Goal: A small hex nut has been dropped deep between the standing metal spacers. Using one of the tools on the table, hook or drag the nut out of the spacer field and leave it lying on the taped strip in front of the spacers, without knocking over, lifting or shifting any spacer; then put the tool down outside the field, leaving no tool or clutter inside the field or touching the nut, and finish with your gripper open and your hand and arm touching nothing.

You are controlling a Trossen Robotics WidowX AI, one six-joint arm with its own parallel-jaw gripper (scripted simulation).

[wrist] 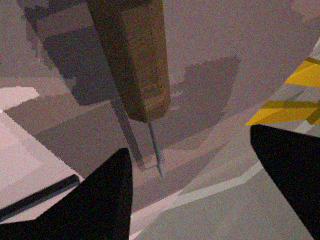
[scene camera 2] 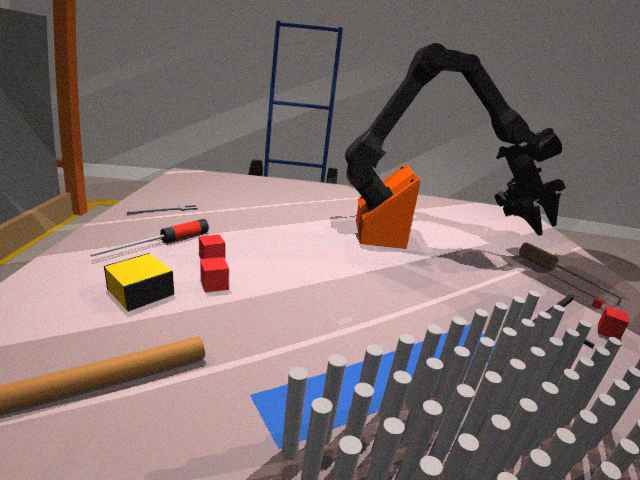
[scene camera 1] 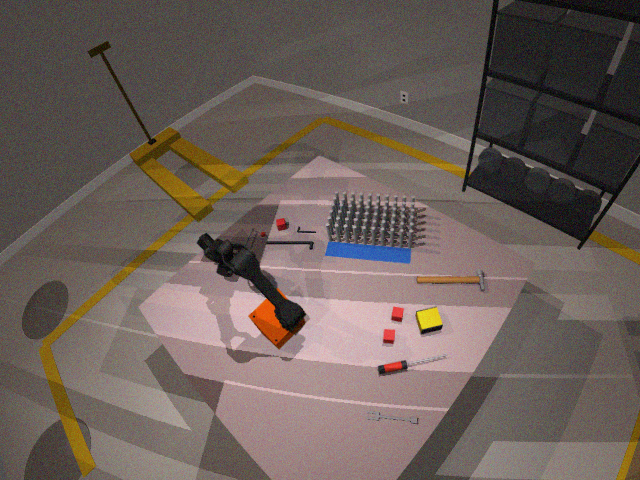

same spot on blue taped strip: (scene camera 2: 271,403) = (scene camera 1: 406,259)
